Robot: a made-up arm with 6 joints. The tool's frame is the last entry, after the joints. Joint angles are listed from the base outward. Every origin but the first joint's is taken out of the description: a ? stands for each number. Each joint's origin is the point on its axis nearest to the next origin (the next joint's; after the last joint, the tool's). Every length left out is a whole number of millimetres.
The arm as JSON. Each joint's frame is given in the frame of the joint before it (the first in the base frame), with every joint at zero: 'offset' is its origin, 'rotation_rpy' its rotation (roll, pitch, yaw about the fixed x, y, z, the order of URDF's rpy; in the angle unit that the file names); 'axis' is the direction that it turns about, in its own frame. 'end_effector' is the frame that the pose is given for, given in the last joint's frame.
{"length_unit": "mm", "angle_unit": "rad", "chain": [
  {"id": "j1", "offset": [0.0, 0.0, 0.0], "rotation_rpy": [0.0, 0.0, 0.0], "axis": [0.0, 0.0, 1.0]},
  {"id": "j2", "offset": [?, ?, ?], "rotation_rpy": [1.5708, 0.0, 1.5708], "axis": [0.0, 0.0, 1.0]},
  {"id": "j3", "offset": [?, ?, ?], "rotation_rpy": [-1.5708, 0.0, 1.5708], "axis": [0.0, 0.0, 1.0]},
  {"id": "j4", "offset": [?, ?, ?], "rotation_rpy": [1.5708, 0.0, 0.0], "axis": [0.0, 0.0, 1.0]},
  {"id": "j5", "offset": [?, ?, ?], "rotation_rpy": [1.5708, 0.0, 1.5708], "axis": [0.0, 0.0, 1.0]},
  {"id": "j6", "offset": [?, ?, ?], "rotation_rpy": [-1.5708, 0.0, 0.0], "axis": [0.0, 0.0, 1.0]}
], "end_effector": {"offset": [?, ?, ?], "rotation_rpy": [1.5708, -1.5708, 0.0]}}
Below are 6 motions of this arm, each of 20 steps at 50 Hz.
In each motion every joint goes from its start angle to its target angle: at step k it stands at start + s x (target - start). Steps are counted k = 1, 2, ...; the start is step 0. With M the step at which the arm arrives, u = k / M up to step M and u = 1 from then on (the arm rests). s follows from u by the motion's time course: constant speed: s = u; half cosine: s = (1 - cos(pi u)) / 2; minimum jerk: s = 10 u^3 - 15 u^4 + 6 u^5.
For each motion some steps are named. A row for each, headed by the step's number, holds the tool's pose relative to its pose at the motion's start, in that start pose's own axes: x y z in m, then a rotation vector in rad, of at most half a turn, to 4 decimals.
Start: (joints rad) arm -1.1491 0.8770 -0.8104 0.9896 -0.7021 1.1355
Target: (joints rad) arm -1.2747 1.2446 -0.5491 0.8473 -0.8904 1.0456
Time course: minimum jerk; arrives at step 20
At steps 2, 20:
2: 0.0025 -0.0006 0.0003 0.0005 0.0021 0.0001
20: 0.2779 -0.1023 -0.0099 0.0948 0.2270 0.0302

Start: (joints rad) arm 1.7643 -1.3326 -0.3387 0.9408 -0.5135 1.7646
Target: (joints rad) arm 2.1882 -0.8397 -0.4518 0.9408 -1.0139 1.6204
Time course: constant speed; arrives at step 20
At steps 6, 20:
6: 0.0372 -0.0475 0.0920 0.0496 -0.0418 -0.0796
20: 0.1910 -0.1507 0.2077 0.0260 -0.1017 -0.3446

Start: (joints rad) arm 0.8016 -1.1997 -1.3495 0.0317 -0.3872 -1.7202
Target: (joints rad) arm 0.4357 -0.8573 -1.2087 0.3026 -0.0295 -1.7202
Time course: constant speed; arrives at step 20
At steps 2, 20:
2: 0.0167 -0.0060 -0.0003 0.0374 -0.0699 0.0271
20: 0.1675 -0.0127 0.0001 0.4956 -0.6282 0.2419

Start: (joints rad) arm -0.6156 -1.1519 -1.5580 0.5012 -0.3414 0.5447
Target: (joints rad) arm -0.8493 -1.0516 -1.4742 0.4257 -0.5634 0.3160
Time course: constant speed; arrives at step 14
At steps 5, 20:
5: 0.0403 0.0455 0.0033 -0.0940 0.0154 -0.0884
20: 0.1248 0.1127 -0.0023 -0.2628 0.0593 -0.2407

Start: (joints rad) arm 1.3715 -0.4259 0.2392 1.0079 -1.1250 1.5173
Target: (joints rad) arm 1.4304 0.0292 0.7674 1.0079 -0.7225 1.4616
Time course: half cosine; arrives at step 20
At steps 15, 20:
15: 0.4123 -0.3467 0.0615 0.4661 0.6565 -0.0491
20: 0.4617 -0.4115 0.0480 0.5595 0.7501 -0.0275

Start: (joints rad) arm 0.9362 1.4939 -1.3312 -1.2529 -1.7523 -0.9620
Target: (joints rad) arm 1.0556 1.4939 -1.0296 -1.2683 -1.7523 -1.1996
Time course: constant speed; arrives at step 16
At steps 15, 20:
15: -0.0131 0.0254 -0.0762 -0.1638 0.1367 -0.0879
20: -0.0141 0.0269 -0.0817 -0.1746 0.1466 -0.0927

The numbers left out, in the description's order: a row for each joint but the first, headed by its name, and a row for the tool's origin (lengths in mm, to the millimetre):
j2: 70.0 330.0 0.0
j3: -360.0 80.0 0.0
j4: 60.0 90.0 0.0
j5: 210.0 120.0 0.0
j6: 120.0 20.0 0.0
tool: -120.0 -260.0 0.0

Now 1 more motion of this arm.
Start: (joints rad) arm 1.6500 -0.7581 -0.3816 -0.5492 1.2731 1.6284
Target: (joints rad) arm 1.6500 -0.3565 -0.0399 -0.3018 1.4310 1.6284
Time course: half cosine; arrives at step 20
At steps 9, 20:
9: -0.0544 -0.0824 -0.0117 -0.0766 0.0598 0.2930
20: -0.1016 -0.2223 -0.0281 -0.1986 0.1281 0.6931

